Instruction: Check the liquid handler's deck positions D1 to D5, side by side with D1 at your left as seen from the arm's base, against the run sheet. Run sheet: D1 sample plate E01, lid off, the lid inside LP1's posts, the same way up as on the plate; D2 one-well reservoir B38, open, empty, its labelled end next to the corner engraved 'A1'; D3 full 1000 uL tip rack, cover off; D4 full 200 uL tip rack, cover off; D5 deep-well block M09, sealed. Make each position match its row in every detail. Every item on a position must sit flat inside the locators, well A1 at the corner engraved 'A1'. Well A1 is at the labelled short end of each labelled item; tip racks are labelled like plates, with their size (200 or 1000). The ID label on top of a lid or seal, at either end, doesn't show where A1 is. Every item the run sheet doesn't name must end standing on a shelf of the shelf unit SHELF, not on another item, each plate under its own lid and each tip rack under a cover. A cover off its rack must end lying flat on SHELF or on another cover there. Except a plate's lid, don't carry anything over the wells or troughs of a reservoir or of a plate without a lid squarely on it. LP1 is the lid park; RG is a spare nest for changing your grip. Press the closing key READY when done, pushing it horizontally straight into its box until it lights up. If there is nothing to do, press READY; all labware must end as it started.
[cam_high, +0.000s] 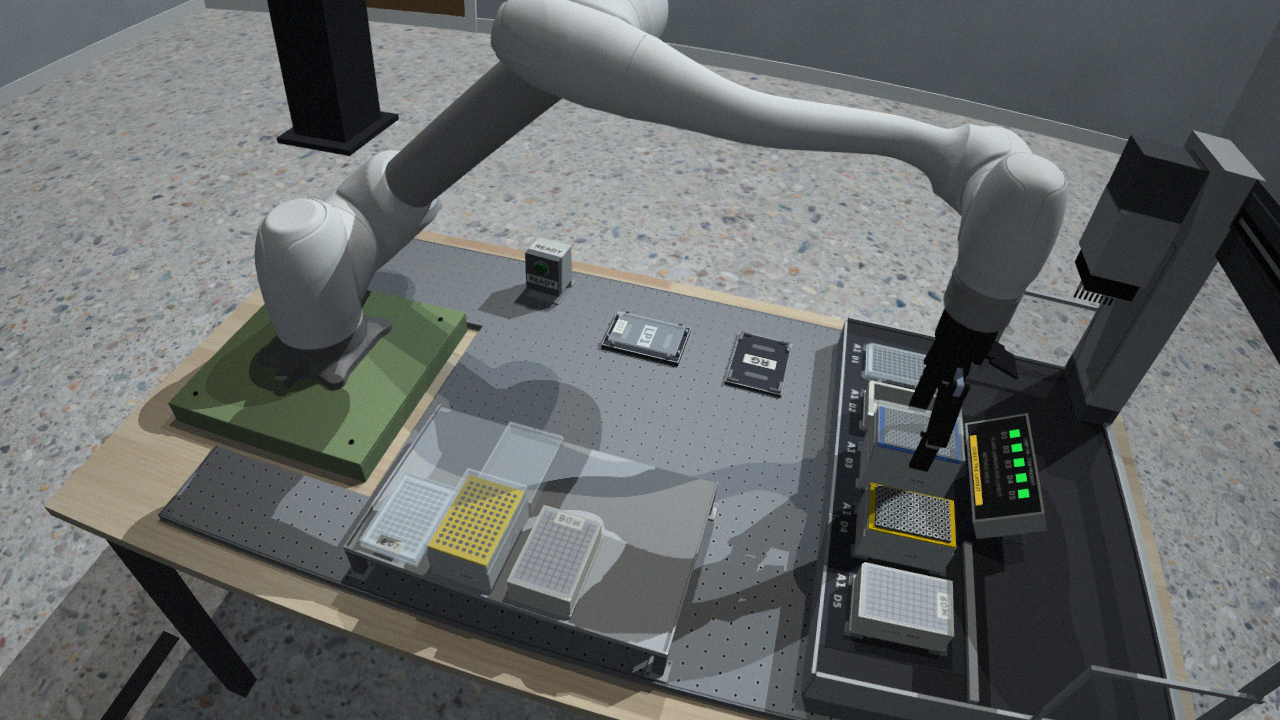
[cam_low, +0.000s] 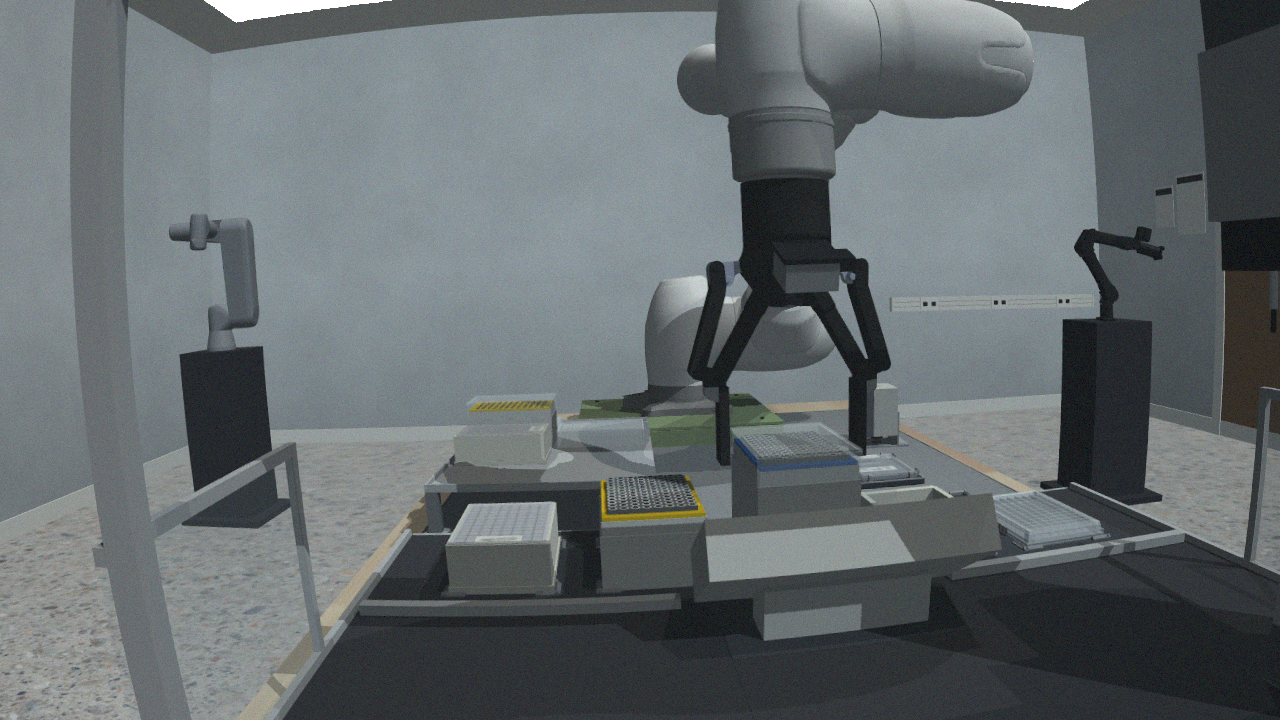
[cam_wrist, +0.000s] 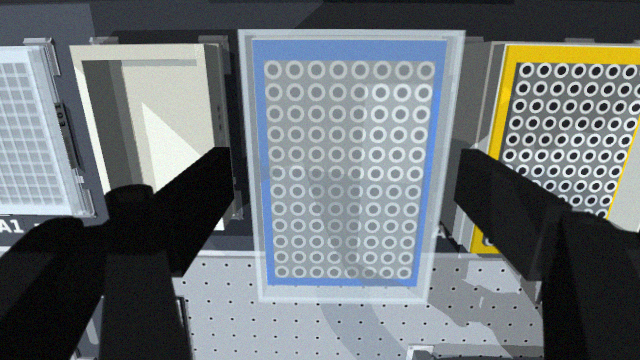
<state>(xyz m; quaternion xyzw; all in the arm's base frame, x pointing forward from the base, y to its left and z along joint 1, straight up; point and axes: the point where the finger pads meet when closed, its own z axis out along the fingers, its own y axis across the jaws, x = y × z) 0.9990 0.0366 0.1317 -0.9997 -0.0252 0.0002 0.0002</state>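
Right now the blue-rimmed tip rack is 4 cm below my hand, 1 cm to the right of it and 1 cm behind it. Also, from my hand: cream reservoir (12 cm to the left, 10 cm below, 1 cm behind); then clear sample plate (25 cm to the left, 10 cm below, 1 cm behind); then yellow-rimmed tip rack (13 cm to the right, 6 cm below).
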